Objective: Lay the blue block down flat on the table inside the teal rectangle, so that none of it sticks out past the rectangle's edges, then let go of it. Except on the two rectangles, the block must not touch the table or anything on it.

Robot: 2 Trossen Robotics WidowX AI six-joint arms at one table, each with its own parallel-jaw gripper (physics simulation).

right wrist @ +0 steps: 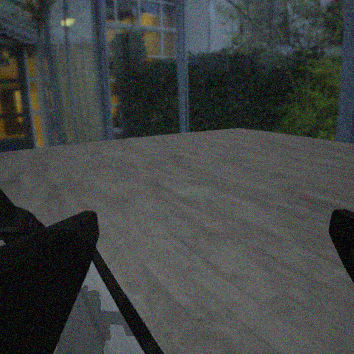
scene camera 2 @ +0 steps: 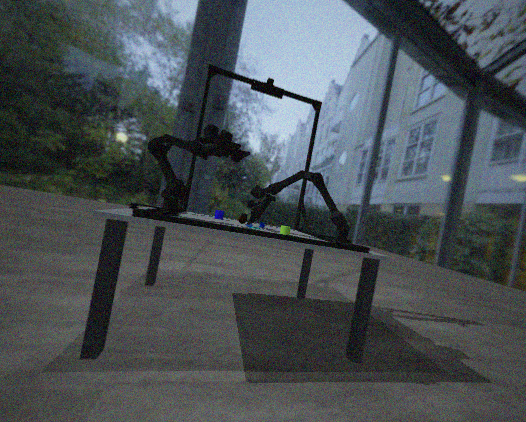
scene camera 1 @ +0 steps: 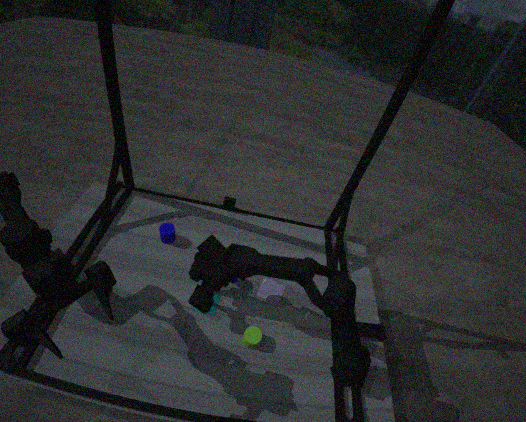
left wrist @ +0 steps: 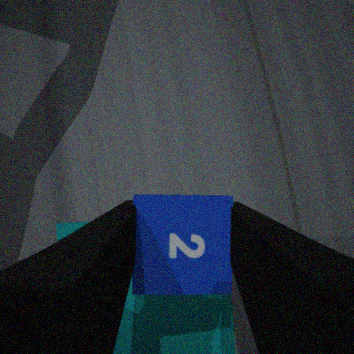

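Pixels of known places: left gripper, fingertip midpoint: [scene camera 2: 247,224] [left wrist: 181,212]; right gripper, fingertip midpoint: [right wrist: 214,222] [scene camera 2: 245,149] [scene camera 1: 87,337]; left arm's base at its link origin: [scene camera 2: 340,241] [scene camera 1: 345,374]; right arm's base at its link origin: [scene camera 2: 169,210].
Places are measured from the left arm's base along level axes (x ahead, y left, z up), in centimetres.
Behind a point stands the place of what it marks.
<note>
The blue block [left wrist: 183,246] {z 0.0, x 39.2, y -31.3 cm}, marked "2", is between the fingers of my left gripper [left wrist: 181,212] {z -0.9, x 40.2, y -31.6 cm} [scene camera 2: 254,219] {z -0.9, x 40.2, y -31.6 cm}, which is shut on it. The block looks level. The teal rectangle [left wrist: 185,312] {z -1.8, x 36.7, y -29.9 cm} [scene camera 1: 215,303] {z -1.8, x 34.9, y -27.9 cm} shows below the block in the left wrist view, and a corner of it shows beyond the finger at the left. Block and fingers hide much of the rectangle, so I cannot tell whether the block touches it or lies fully within its edges. In scene camera 1 the left arm hides the block. My right gripper [scene camera 1: 86,338] {z 32.5, x 59.0, y -8.4 cm} [scene camera 2: 245,155] {z 32.5, x 59.0, y -8.4 cm} [right wrist: 214,222] {z 32.5, x 59.0, y -8.4 cm} is open and empty, high up at the left.
A pale pink rectangle [scene camera 1: 271,288] {z -1.8, x 15.6, y -31.5 cm} and a small blue object [scene camera 1: 233,280] {z -0.1, x 28.4, y -34.8 cm} [scene camera 2: 262,226] {z -1.1, x 28.5, y -34.9 cm} lie right of the teal one. A lime cylinder [scene camera 1: 252,336] {z 2.5, x 25.8, y -15.0 cm} [scene camera 2: 285,230] {z 0.4, x 27.0, y -13.2 cm} stands nearer; a blue cylinder [scene camera 1: 167,233] {z 3.5, x 50.0, y -52.3 cm} [scene camera 2: 219,214] {z 1.1, x 51.0, y -52.0 cm} farther back. A dark round object [scene camera 2: 243,218] {z 1.6, x 39.0, y -41.4 cm} is beside the left gripper.
</note>
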